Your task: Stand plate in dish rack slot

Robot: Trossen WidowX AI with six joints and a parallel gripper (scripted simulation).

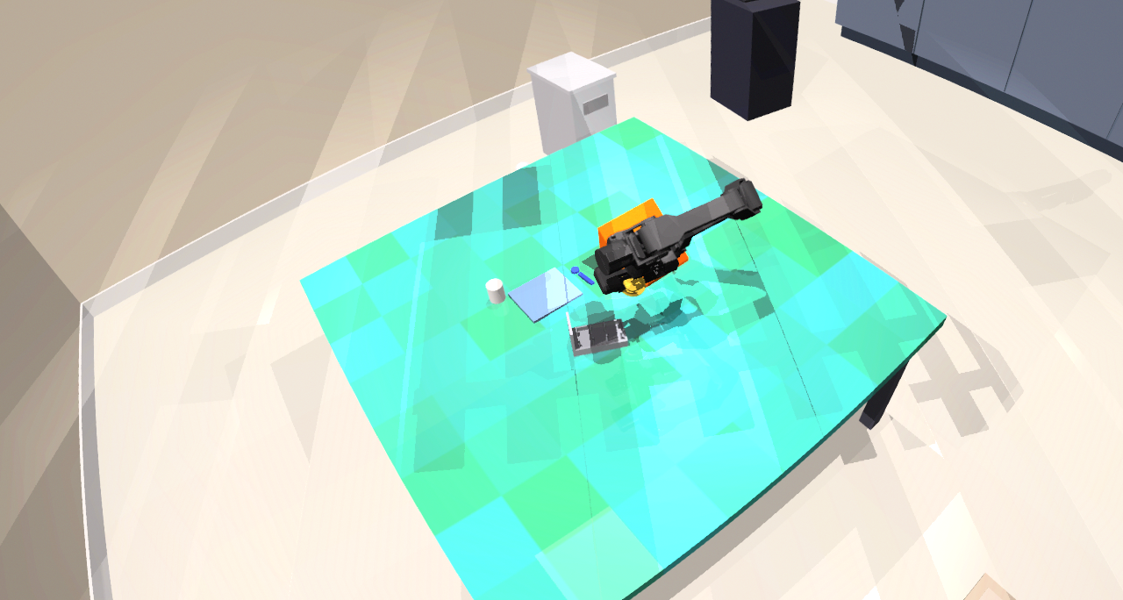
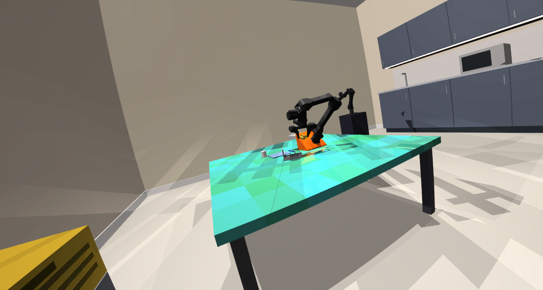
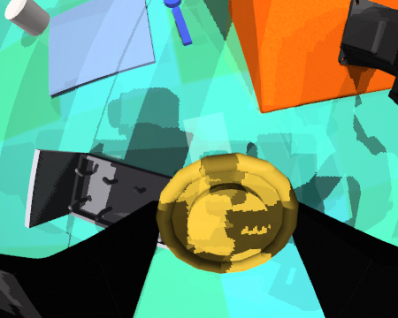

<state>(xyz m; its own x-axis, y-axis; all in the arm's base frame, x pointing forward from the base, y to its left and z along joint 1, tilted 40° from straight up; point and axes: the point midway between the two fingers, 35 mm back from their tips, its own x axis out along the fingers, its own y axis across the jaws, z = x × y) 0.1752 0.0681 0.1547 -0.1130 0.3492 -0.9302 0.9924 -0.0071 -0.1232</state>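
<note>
My gripper tip is now 10 cm short of the grey dish rack, 9 cm above it and 1 cm to the right of it. The rest, counted from my gripper tip: yellow plate (1 cm above); then blue spoon (21 cm to the right, 11 cm below, 3 cm ahead); then pale blue mat (20 cm to the right, 15 cm ahead, 11 cm below).
</note>
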